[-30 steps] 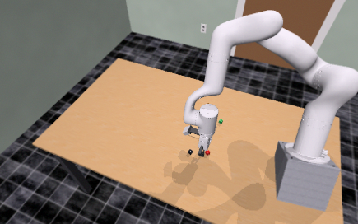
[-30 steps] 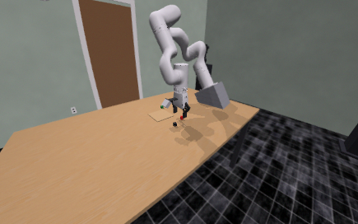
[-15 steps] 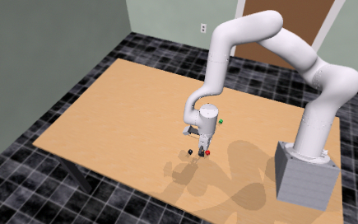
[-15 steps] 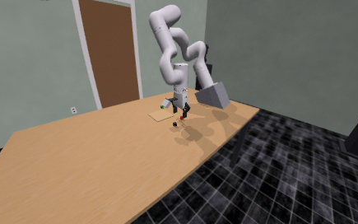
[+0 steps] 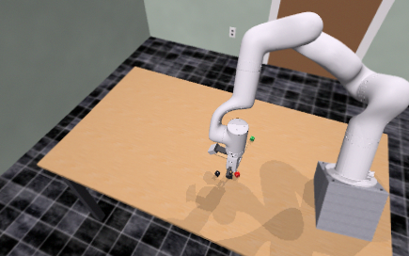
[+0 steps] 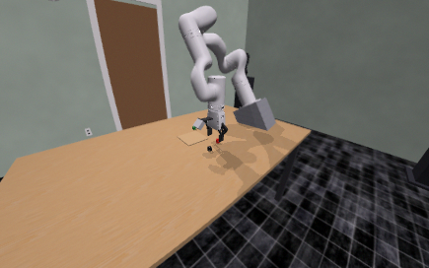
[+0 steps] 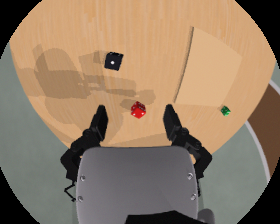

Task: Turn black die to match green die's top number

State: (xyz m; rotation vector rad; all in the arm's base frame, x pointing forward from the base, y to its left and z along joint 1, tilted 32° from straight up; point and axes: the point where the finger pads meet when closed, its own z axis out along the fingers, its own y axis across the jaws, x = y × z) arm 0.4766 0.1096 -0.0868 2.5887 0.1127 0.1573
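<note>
My hand is 4 cm above the red die, 2 cm past it and 1 cm to the left of it. Round my hand: black die: 6 cm ahead, 4 cm below, 3 cm to the left; then green die: 25 cm to the right, 4 cm below, 2 cm behind; then tan mat: 14 cm to the right, 6 cm ahead, 5 cm below.
</note>
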